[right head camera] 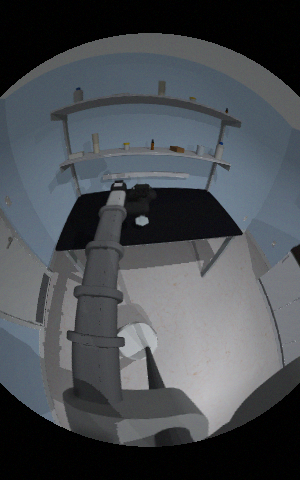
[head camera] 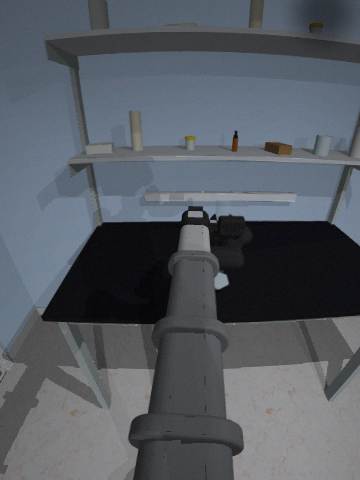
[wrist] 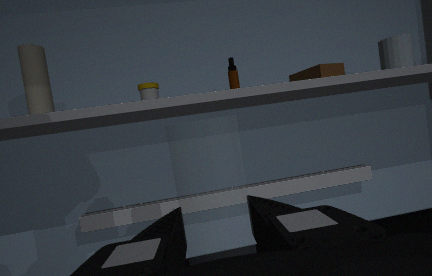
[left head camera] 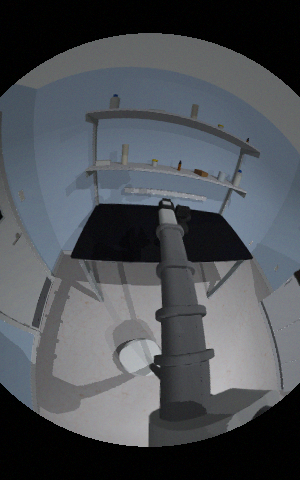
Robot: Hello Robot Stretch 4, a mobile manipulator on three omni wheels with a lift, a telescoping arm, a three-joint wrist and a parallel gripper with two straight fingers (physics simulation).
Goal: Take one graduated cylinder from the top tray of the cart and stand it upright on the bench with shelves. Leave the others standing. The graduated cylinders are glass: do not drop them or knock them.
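Frame: origin at the robot's base, x ahead, y left, z up, level; centimetres.
Seen in the pictures: gripper, fingertip midpoint: (wrist: pixel 216 220) (left head camera: pixel 173 204); robot's base at its link origin: (right head camera: pixel 137 339) (left head camera: pixel 140 356).
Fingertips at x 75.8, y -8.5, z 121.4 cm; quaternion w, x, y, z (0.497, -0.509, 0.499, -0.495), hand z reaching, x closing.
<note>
Pixels of each thing's top centre, then the offset from my fingertips to it. "spot": a spot on its surface instead.
- cylinder's pale hexagonal foot at a spot on its surface: (head camera: pixel 221 281) (right head camera: pixel 144 221) spot: dy -2.1, dx -1.0, dz -25.9 cm
- tall cream cylinder at its top centre: (wrist: pixel 31 48) (head camera: pixel 134 110) (left head camera: pixel 125 143) (right head camera: pixel 94 132) dy +37.3, dx +46.5, dz +30.8 cm
- yellow-lidded jar at its top centre: (wrist: pixel 148 84) (head camera: pixel 190 136) dy +12.0, dx +48.3, dz +19.0 cm
- small amber bottle at its top centre: (wrist: pixel 230 58) (head camera: pixel 236 130) dy -9.0, dx +46.2, dz +22.2 cm
- brown block at its top centre: (wrist: pixel 314 69) (head camera: pixel 278 143) (left head camera: pixel 201 170) dy -30.0, dx +47.9, dz +17.0 cm
- pale roll at its top centre: (wrist: pixel 393 38) (head camera: pixel 324 135) dy -51.6, dx +47.8, dz +22.0 cm
My gripper (head camera: pixel 231 235) (left head camera: pixel 183 211) (right head camera: pixel 143 194) (wrist: pixel 216 220) reaches out over the middle of the black top of the bench with shelves (head camera: pixel 107 266) (left head camera: pixel 118 232) (right head camera: pixel 186 214). It is shut on the graduated cylinder. Only the cylinder's pale hexagonal foot (head camera: pixel 221 281) (right head camera: pixel 141 221) shows clearly, just below the gripper and low over the bench top. I cannot tell whether the foot touches the bench. The clear glass tube is barely visible, and the arm hides part of it. In the wrist view the two dark fingers point at the back wall. The cart and the other cylinders are not in view.
The lower shelf (head camera: pixel 214 154) (wrist: pixel 217 100) holds a tall cream cylinder (head camera: pixel 135 130), a yellow-lidded jar (head camera: pixel 189 142), a small amber bottle (head camera: pixel 235 141), a brown block (head camera: pixel 279 148) and a pale roll (head camera: pixel 322 146). A white rail (head camera: pixel 220 196) runs along the back wall. A round stool (left head camera: pixel 137 355) stands on the floor.
</note>
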